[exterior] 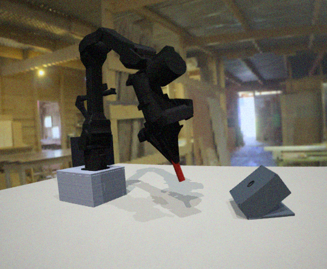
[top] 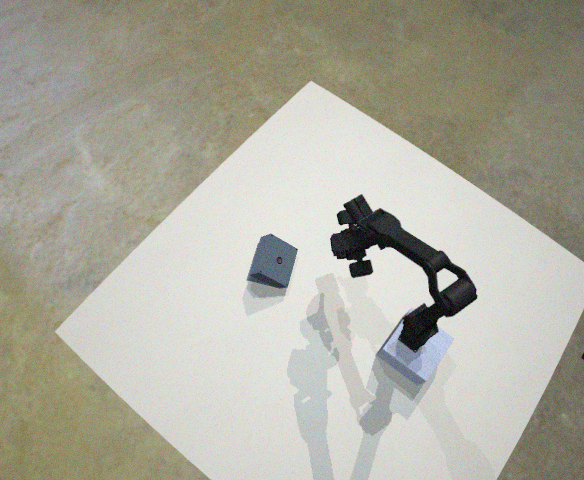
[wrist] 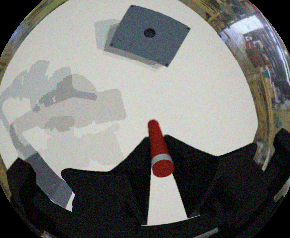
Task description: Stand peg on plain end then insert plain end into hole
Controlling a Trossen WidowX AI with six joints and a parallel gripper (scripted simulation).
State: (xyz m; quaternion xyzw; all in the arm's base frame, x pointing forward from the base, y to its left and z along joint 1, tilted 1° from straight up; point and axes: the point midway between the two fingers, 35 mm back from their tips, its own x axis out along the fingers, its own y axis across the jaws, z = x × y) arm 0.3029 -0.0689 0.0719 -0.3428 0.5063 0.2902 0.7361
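The grey sloped panel lies 150 mm ahead of my gripper tip, 130 mm to the left of it and 90 mm below it. Round my gripper tip: red peg: 20 mm above, 10 mm behind.
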